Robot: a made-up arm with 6 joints.
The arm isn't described. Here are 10 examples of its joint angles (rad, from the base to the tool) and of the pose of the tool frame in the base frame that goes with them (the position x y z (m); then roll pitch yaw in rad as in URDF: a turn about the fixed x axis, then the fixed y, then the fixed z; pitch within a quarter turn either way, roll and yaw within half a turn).
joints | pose
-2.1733 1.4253 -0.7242 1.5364 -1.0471 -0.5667 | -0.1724 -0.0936 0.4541 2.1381 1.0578 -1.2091
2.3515 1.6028 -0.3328 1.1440 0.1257 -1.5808 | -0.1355 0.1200 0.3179 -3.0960 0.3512 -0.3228
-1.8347 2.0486 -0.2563 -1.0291 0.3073 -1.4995 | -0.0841 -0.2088 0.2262 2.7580 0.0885 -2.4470
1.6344 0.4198 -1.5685 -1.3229 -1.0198 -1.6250 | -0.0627 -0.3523 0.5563 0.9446 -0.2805 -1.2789
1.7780 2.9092 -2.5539 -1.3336 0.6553 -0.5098 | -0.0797 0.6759 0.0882 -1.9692 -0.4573 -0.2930
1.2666 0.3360 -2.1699 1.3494 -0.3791 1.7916 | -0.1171 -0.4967 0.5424 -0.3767 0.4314 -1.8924
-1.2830 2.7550 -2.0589 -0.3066 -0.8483 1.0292 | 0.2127 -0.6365 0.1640 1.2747 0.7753 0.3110
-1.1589 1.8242 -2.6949 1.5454 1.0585 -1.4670 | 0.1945 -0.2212 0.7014 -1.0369 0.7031 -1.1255
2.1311 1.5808 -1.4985 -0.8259 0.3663 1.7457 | -0.1458 0.2834 0.5450 1.8772 0.6605 -2.6641
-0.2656 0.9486 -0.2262 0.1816 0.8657 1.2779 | -0.0633 0.0319 0.3244 3.0400 -0.1218 1.4912
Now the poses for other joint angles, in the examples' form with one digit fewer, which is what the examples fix.
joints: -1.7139 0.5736 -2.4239 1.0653 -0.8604 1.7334
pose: 0.000 0.475 0.592 -1.010 0.458 0.983
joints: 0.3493 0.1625 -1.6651 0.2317 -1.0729 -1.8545
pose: -0.497 -0.203 0.444 1.075 0.247 -1.123
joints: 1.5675 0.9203 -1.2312 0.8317 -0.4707 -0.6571
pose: 0.034 -0.011 0.639 0.458 0.797 1.726
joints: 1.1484 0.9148 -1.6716 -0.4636 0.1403 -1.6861
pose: -0.016 -0.052 0.693 -0.783 -0.384 -0.865
